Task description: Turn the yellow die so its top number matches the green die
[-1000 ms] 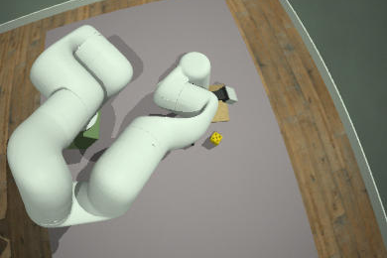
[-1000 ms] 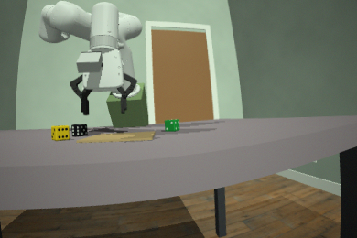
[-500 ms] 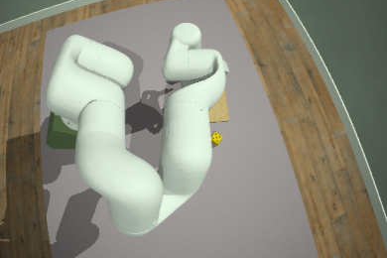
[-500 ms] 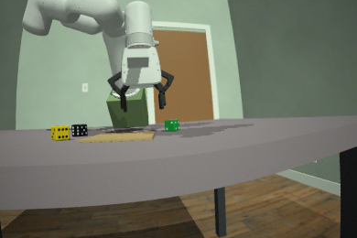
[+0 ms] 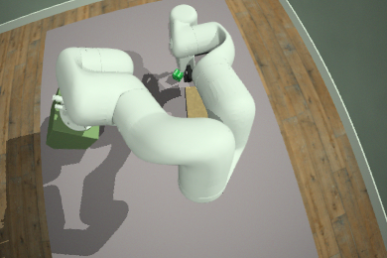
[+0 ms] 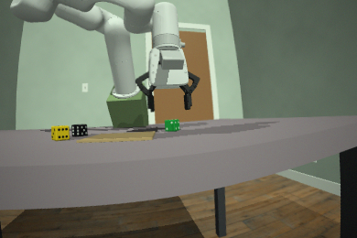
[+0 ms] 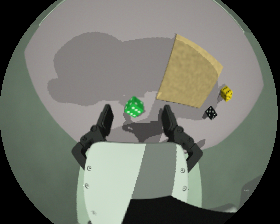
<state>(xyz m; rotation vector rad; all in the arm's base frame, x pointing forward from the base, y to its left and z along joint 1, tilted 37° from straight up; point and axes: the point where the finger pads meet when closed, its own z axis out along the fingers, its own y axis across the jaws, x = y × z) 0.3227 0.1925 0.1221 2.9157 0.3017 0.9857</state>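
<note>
The green die lies 50 mm below my hand and 30 mm behind it. Round my hand: yellow die 240 mm to the right, 90 mm ahead, 50 mm below; black die 240 mm to the right, 50 mm below, 10 mm ahead; mat 110 mm to the right, 70 mm ahead, 60 mm below.
</note>
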